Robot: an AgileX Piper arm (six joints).
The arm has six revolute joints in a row. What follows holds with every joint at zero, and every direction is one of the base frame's. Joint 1 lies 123 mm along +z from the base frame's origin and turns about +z. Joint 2 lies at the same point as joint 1 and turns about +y. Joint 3 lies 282.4 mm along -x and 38.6 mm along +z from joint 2 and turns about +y. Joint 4 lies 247.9 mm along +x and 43.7 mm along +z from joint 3 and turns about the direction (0.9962, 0, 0.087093). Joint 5 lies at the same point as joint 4 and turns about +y. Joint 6 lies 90.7 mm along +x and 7.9 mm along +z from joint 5 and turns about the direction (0.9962, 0, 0.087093). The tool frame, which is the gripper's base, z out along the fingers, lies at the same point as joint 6; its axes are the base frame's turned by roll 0, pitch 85.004 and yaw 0 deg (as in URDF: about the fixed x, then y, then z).
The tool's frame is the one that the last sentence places.
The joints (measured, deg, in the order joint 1, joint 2, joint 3, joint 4, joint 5, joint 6), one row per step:
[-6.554 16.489 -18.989 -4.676 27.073 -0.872]
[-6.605 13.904 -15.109 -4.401 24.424 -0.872]
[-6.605 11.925 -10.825 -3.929 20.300 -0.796]
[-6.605 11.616 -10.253 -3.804 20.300 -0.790]
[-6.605 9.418 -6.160 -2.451 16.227 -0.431]
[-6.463 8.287 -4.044 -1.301 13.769 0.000]
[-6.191 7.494 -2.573 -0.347 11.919 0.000]
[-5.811 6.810 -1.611 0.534 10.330 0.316]
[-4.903 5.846 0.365 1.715 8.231 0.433]
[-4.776 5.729 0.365 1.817 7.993 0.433]
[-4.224 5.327 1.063 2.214 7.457 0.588]
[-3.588 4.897 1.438 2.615 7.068 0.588]
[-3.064 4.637 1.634 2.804 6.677 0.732]
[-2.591 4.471 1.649 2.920 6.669 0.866]
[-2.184 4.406 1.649 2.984 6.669 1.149]
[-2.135 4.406 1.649 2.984 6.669 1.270]
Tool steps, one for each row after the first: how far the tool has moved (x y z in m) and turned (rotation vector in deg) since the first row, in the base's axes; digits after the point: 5 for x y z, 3 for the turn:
[-0.00308 0.00079 -0.01540 0.092 -1.365 0.190]
[-0.00384 0.00160 -0.03185 0.397 -3.223 0.505]
[-0.00428 0.00172 -0.03485 0.558 -2.978 0.506]
[-0.00554 0.00288 -0.05019 1.977 -5.341 0.670]
[-0.00603 0.00370 -0.05763 3.362 -6.991 0.778]
[-0.00634 0.00443 -0.06258 4.191 -8.257 1.071]
[-0.00663 0.00516 -0.06504 5.247 -9.684 1.363]
[-0.00705 0.00646 -0.07242 6.490 -10.863 2.147]
[-0.00712 0.00662 -0.07192 6.567 -11.220 2.279]
[-0.00738 0.00731 -0.07478 7.138 -11.484 2.742]
[-0.00772 0.00810 -0.07592 7.557 -11.925 3.342]
[-0.00789 0.00869 -0.07619 7.898 -12.375 3.820]
[-0.00805 0.00924 -0.07608 8.181 -12.522 4.256]
[-0.00811 0.00970 -0.07601 8.559 -12.588 4.590]
[-0.00811 0.00975 -0.07601 8.682 -12.594 4.610]

